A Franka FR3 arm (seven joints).
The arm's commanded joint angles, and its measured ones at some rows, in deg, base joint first. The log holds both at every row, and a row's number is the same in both.
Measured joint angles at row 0:
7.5 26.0 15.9 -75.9 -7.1 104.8 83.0
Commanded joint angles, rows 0 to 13:
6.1 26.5 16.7 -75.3 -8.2 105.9 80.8
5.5 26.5 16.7 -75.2 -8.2 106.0 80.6
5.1 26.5 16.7 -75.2 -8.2 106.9 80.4
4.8 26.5 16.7 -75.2 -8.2 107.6 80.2
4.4 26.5 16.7 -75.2 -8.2 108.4 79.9
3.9 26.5 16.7 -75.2 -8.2 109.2 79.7
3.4 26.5 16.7 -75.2 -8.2 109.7 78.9
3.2 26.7 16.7 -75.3 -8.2 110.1 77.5
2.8 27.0 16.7 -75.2 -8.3 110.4 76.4
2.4 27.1 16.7 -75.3 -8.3 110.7 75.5
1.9 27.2 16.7 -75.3 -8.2 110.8 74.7
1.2 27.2 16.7 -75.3 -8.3 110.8 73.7
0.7 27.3 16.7 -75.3 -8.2 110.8 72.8
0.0 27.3 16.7 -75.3 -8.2 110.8 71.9
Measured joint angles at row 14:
2.5 26.3 15.9 -75.8 -7.1 109.4 75.5
